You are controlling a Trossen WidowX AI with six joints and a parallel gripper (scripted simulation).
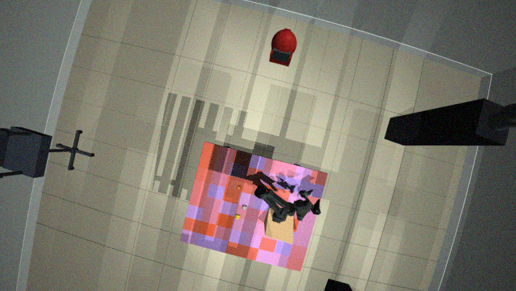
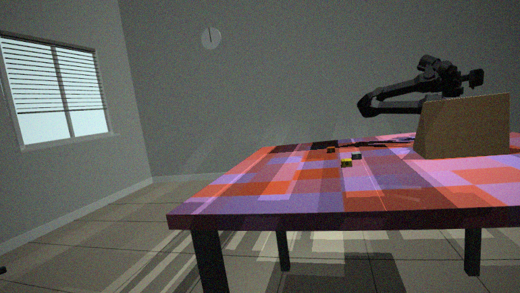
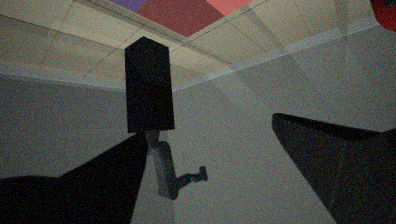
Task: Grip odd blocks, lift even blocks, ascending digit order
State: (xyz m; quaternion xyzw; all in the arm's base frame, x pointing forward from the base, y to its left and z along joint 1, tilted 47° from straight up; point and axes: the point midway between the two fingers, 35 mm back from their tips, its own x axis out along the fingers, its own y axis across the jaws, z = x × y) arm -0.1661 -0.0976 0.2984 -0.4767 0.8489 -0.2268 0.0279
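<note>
The yellow block lies 490 mm ahead of my gripper tip, 420 mm to the left of it and 180 mm below it. From my gripper tip the other things lie so: grey block (450 mm ahead, 330 mm to the left, 180 mm below); orange block (550 mm ahead, 180 mm to the left, 180 mm below).
</note>
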